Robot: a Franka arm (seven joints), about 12 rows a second.
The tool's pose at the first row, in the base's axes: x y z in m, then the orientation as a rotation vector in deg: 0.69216 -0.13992 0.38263 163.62 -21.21 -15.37
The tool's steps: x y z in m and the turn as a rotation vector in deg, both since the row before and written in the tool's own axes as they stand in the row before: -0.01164 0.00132 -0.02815 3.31 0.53 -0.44; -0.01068 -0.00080 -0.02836 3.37 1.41 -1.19; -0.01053 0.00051 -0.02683 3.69 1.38 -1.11; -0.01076 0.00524 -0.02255 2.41 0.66 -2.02; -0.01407 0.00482 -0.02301 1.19 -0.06 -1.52; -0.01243 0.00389 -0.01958 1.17 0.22 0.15; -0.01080 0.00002 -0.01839 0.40 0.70 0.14; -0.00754 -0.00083 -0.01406 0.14 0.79 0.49; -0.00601 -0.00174 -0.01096 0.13 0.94 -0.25
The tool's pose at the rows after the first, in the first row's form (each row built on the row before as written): 0.68676 -0.13179 0.41152 166.99 -21.26 -14.30; 0.68214 -0.12345 0.44030 170.61 -20.07 -11.98; 0.67599 -0.11825 0.46798 174.48 -19.01 -9.56; 0.66705 -0.11962 0.49185 177.26 -16.30 -8.38; 0.65463 -0.12126 0.51621 178.71 -14.13 -8.40; 0.64364 -0.12311 0.53692 -178.64 14.44 7.91; 0.63462 -0.12173 0.55619 -178.33 14.66 6.76; 0.62838 -0.12000 0.57079 -178.25 15.44 5.52; 0.62343 -0.11751 0.58213 -178.27 15.06 4.04
